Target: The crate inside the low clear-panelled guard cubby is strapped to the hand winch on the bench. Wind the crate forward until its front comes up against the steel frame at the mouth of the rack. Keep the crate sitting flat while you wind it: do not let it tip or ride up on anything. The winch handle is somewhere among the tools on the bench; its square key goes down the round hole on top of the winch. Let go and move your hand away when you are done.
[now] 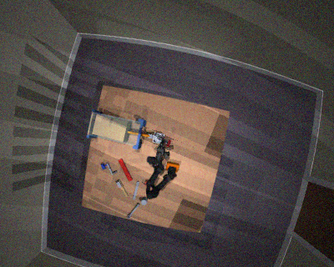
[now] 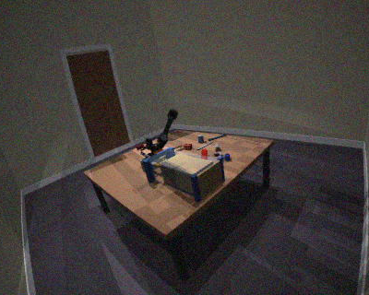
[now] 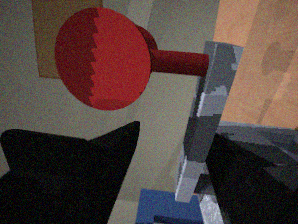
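The red-knobbed winch handle is 1 cm to the left of my gripper tip, 1 cm below it and 1 cm behind it. Round my gripper tip: blue frame 21 cm ahead, 3 cm below; grey hand winch 10 cm below, 3 cm ahead, 1 cm to the right; red knob 5 cm behind, 2 cm to the left, 2 cm above.
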